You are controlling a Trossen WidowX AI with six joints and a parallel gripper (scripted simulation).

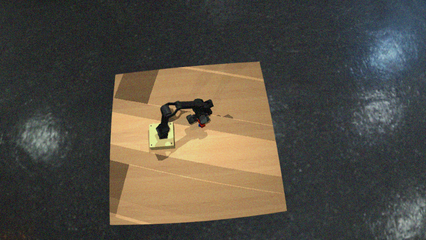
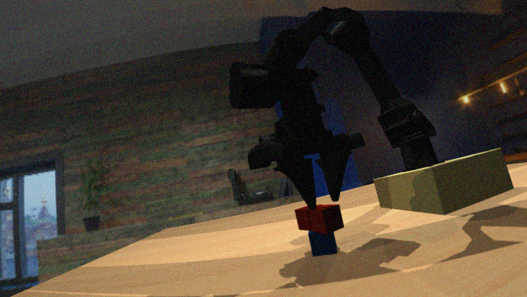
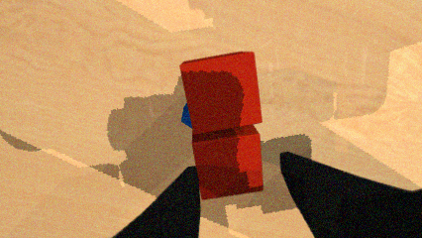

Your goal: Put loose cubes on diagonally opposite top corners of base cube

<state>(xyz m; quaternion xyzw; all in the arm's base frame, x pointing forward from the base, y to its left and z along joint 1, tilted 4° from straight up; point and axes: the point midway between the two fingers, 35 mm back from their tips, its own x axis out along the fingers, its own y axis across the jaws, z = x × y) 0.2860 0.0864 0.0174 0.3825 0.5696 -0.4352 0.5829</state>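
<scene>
Right now the blue cube is 5 cm below my gripper tip, 2 cm to the right of it and 1 cm ahead of it.
</scene>
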